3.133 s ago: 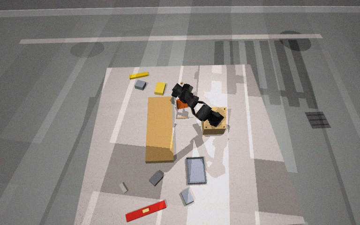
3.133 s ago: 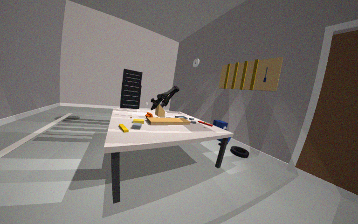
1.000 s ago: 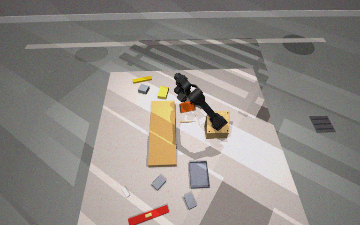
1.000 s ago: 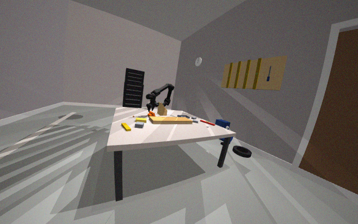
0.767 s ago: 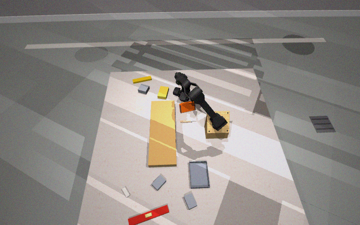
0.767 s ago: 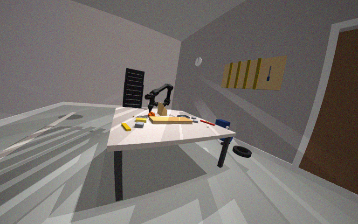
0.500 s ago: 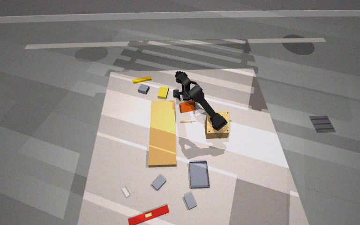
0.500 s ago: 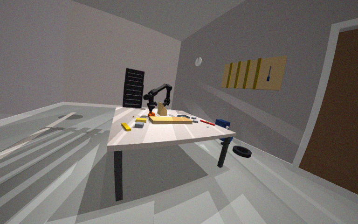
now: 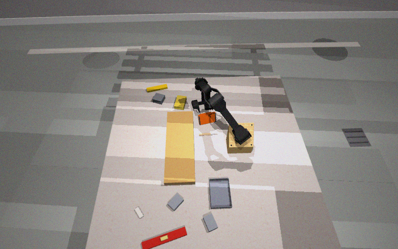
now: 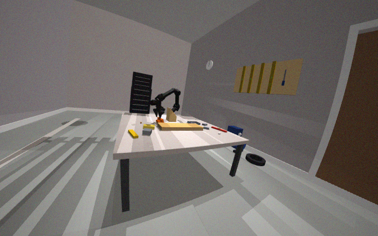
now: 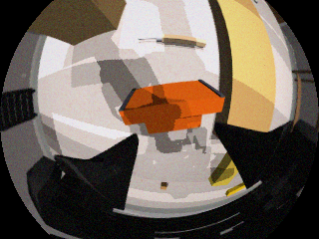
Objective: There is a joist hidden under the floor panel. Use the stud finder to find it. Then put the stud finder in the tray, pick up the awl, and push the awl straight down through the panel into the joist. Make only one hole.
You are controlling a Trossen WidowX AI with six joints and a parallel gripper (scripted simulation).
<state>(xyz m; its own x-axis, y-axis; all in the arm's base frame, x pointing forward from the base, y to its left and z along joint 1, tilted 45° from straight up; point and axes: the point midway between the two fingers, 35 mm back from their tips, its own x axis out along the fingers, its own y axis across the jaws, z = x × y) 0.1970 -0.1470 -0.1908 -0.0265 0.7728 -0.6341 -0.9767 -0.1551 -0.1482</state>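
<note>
Right now my gripper tip is 10 mm short of the stud finder, 10 mm to the right of it and 50 mm above it. Also, from my gripper tip: green square (30 mm ahead, 60 mm below); grey block (340 mm ahead, 170 mm to the right, 60 mm below); awl (20 mm behind, 150 mm to the left, 70 mm below).
</note>
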